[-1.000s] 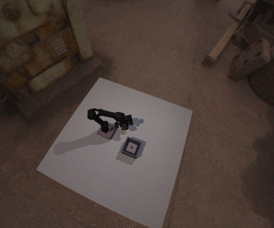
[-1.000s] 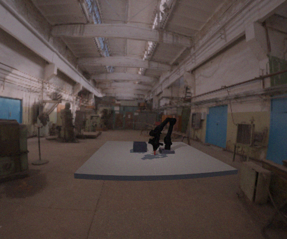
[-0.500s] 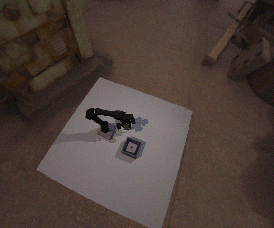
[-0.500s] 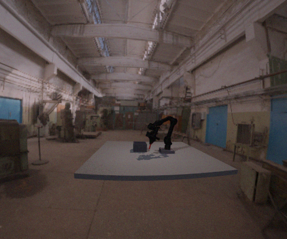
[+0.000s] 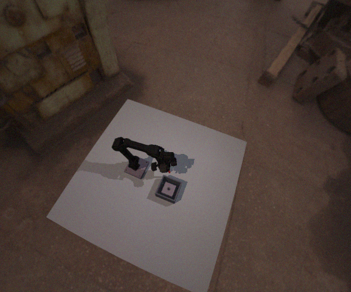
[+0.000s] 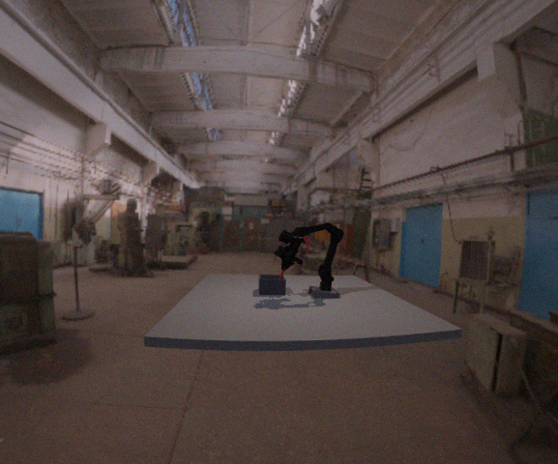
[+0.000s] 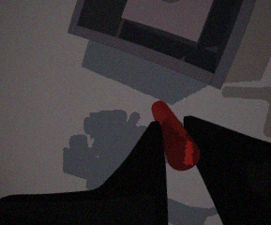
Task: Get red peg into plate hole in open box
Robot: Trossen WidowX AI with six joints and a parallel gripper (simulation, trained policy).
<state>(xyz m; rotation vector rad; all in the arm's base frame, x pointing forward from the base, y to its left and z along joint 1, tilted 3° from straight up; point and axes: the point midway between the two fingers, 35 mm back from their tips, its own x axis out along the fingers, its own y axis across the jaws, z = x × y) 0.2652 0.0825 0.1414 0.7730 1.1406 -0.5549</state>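
My gripper tip is now 13 cm above the dark box, 9 cm to the left of it and 7 cm short of it. Round my gripper tip: red peg: 1 cm below.
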